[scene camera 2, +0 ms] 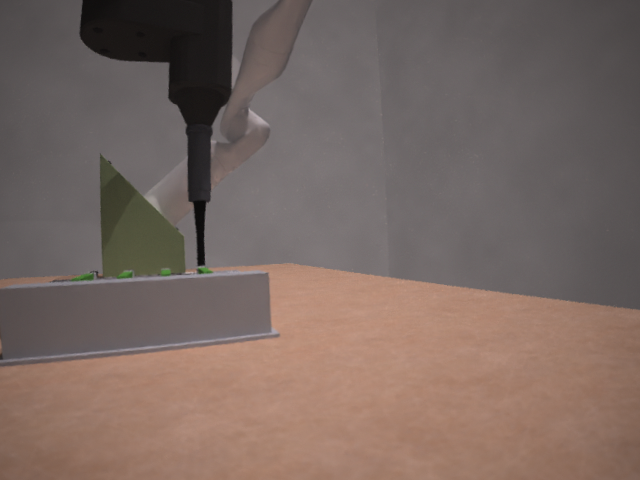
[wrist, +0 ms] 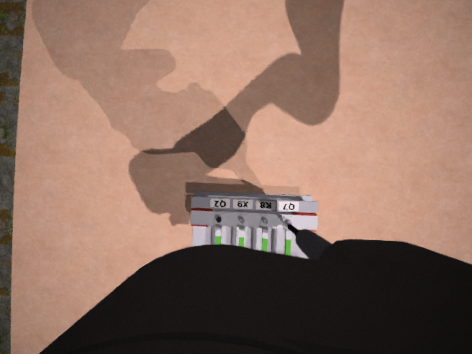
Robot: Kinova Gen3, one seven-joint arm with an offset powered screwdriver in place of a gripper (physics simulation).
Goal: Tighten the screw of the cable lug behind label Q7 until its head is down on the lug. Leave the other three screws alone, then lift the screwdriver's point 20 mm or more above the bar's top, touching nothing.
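Places are measured from the arm's base along level axes (x up, y left, z back), in millimetres.
Where they show: hand, tool point: (scene camera 2: pixel 201 267) (wrist: pixel 289 226); arm's base, link origin: (scene camera 2: pixel 157 213).
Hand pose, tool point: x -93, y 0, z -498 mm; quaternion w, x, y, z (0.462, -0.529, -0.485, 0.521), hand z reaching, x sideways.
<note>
Things, the pixels of their centre, and the offset from my tool point. "spot": a spot on its surface instead. Level surfaces: height alone.
- rightmost green piece, surface spot: (scene camera 2: pixel 204 270) spot: dx +1, dy -7, dz -53 mm
- screw, body centre: (wrist: pixel 288 222) dx -5, dy +0, dz +5 mm
- label Q7, body centre: (wrist: pixel 288 206) dx -6, dy +2, dz +26 mm
- Q2, body centre: (wrist: pixel 219 219) dx -5, dy -96, dz +14 mm
- X9, body centre: (wrist: pixel 242 220) dx -6, dy -64, dz +11 mm
- K8, body centre: (wrist: pixel 265 221) dx -6, dy -32, dz +8 mm
- orange-brown table, surface height: dx -49 mm
The screwdriver (scene camera 2: pixel 201 263) (wrist: pixel 290 226) stands about upright in the scene view. Its thin black bit reaches down to the grey bar (scene camera 2: pixel 139 315) (wrist: pixel 309 221), behind the rightmost green piece (scene camera 2: pixel 204 270). In the wrist view the point is at the screw (wrist: pixel 286 220) behind label Q7 (wrist: pixel 288 206), largely covering it. Contact and the gap under the screw's head cannot be made out. The other screws, behind Q2 (wrist: pixel 218 219), X9 (wrist: pixel 241 219) and K8 (wrist: pixel 264 220), stand apart from the bit. The tool has no fingers.
An olive-green slanted panel (scene camera 2: pixel 139 232) rises behind the bar, left of the bit. Green-marked lugs (wrist: pixel 218 240) (wrist: pixel 241 241) line the bar beside the screws. The pale arm (scene camera 2: pixel 268 46) stands behind the tool. The bar rests on the orange-brown table (scene camera 2: pixel 413 387) (wrist: pixel 400 100), crossed by arm shadows.
</note>
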